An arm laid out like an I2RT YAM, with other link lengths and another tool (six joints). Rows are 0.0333 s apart.
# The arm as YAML. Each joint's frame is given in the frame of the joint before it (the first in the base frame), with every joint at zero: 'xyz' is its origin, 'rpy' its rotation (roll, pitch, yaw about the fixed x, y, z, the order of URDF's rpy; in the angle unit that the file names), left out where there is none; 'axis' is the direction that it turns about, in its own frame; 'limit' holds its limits. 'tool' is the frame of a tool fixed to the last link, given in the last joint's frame.
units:
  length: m
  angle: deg
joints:
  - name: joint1
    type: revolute
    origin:
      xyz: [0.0, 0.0, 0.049]
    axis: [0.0, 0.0, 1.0]
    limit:
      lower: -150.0
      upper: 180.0
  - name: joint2
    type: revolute
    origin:
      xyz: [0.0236, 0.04, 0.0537]
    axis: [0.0, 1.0, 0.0]
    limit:
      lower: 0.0
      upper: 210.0
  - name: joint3
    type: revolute
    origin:
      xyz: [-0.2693, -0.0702, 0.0]
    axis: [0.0, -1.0, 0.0]
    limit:
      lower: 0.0
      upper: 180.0
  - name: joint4
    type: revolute
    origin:
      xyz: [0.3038, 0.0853, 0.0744]
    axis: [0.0, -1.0, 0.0]
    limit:
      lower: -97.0
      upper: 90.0
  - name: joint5
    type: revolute
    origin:
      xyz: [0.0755, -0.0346, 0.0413]
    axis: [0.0, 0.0, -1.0]
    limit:
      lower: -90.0
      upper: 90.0
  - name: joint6
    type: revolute
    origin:
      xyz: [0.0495, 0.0, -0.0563]
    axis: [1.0, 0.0, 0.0]
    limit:
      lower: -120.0
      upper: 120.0
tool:
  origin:
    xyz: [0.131, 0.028, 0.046]
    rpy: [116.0, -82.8, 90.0]
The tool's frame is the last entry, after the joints.
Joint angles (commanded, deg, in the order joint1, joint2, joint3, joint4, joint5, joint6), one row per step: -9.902, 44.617, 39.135, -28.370, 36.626, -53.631; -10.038, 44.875, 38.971, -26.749, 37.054, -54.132; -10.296, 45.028, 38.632, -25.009, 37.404, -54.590; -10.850, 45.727, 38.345, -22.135, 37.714, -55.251; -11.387, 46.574, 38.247, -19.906, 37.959, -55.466; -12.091, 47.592, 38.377, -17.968, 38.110, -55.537; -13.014, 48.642, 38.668, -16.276, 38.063, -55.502; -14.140, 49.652, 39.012, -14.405, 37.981, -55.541; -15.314, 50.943, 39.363, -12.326, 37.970, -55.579; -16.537, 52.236, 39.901, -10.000, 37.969, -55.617; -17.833, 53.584, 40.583, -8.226, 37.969, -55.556; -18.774, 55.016, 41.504, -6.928, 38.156, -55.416; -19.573, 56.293, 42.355, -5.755, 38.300, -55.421; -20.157, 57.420, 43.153, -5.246, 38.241, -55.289
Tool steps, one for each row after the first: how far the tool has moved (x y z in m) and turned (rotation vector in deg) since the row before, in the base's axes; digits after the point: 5 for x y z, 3 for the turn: 0.00308, -0.00269, 0.00273, -0.717, -0.786, -0.274; 0.00270, -0.00315, 0.00221, -0.658, -0.868, -0.361; 0.00554, -0.00547, 0.00355, -0.871, -1.348, -0.556; 0.00466, -0.00513, 0.00238, -0.484, -1.079, -0.670; 0.00435, -0.00599, 0.00242, -0.322, -0.961, -0.812; 0.00386, -0.00689, 0.00273, -0.163, -0.942, -0.893; 0.00360, -0.00830, 0.00405, -0.270, -1.150, -1.039; 0.00399, -0.00922, 0.00315, -0.306, -1.073, -1.152; 0.00428, -0.00998, 0.00582, -0.451, -1.481, -1.210; 0.00311, -0.01049, 0.00466, -0.296, -1.108, -1.314; 0.00331, -0.00879, 0.00450, -0.240, -0.841, -1.155; 0.00303, -0.00766, 0.00413, -0.294, -0.685, -0.933; 0.00267, -0.00534, 0.00192, 0.021, -0.286, -0.563
